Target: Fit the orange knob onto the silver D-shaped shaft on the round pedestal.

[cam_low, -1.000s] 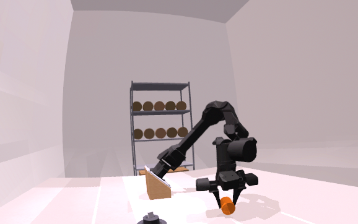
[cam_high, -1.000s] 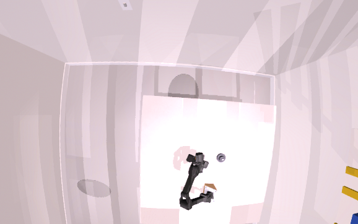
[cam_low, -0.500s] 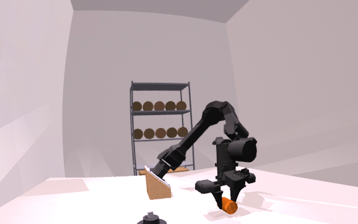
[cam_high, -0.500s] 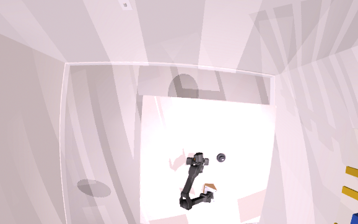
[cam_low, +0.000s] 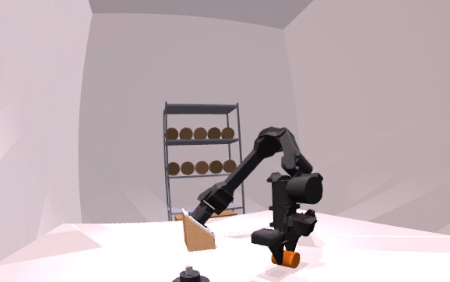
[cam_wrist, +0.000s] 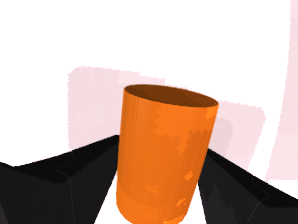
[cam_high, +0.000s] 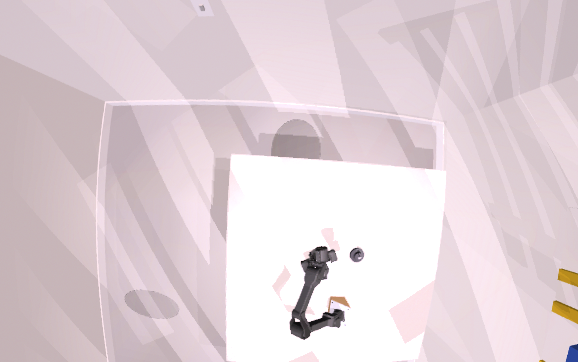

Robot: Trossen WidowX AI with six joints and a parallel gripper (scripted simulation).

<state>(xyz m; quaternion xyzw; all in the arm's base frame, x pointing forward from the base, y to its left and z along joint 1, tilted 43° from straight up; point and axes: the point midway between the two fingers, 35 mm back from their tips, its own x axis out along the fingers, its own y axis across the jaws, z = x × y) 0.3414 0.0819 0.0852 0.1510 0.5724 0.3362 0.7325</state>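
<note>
The orange knob lies 1 cm ahead of my gripper tip and 1 cm above it. Round my gripper tip: silver shaft 23 cm to the right, 2 cm behind, 1 cm above.
</note>
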